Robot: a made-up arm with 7 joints. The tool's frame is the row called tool.
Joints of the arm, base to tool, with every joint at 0 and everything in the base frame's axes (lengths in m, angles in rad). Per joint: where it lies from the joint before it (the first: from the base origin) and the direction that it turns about. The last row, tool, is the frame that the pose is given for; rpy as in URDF.
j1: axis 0 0 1 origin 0.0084 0.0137 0.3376
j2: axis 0 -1 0 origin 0.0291 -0.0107 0.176
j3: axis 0 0 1 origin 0.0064 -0.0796 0.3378
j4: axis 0 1 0 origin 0.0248 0.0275 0.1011
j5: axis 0 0 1 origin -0.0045 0.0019 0.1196
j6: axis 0 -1 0 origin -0.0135 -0.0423 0.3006
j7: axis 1 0 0 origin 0.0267 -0.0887 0.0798
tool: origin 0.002 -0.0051 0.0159 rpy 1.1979 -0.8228 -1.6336
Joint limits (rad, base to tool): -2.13..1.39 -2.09..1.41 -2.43..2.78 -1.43..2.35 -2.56..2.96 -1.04..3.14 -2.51..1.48
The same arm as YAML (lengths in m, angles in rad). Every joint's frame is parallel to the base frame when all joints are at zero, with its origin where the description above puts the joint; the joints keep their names.
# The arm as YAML. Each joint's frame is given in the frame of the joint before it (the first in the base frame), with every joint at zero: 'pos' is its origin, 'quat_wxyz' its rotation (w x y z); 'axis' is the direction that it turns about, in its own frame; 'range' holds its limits. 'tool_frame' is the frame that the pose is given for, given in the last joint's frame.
length_unit: m
angle_unit: rad
joints:
  - joint: j1
    pos: [0.0084, 0.0137, 0.3376]
    quat_wxyz: [1.0, 0.0, 0.0, 0.0]
    axis: [0.0, 0.0, 1.0]
    range: [-2.13, 1.39]
  - joint: j2
    pos: [0.0291, -0.0107, 0.176]
    quat_wxyz: [1.0, 0.0, 0.0, 0.0]
    axis: [0.0, -1.0, 0.0]
    range: [-2.09, 1.41]
  - joint: j3
    pos: [0.0064, -0.0796, 0.3378]
    quat_wxyz: [1.0, 0.0, 0.0, 0.0]
    axis: [0.0, 0.0, 1.0]
    range: [-2.43, 2.78]
  - joint: j4
    pos: [0.0248, 0.0275, 0.1011]
    quat_wxyz: [1.0, 0.0, 0.0, 0.0]
    axis: [0.0, 1.0, 0.0]
    range: [-1.43, 2.35]
  - joint: j5
    pos: [-0.0045, 0.0019, 0.1196]
    quat_wxyz: [1.0, 0.0, 0.0, 0.0]
    axis: [0.0, 0.0, 1.0]
    range: [-2.56, 2.96]
  - joint: j6
    pos: [-0.0135, -0.0423, 0.3006]
    quat_wxyz: [1.0, 0.0, 0.0, 0.0]
    axis: [0.0, -1.0, 0.0]
    range: [-1.04, 3.14]
  - joint: j7
    pos: [0.0267, -0.0887, 0.0798]
    quat_wxyz: [1.0, 0.0, 0.0, 0.0]
    axis: [1.0, 0.0, 0.0]
    range: [-2.51, 1.48]
tool_frame:
  pos: [0.002, -0.0051, 0.0159]
  quat_wxyz: [0.682563, 0.112972, -0.602776, -0.397499]

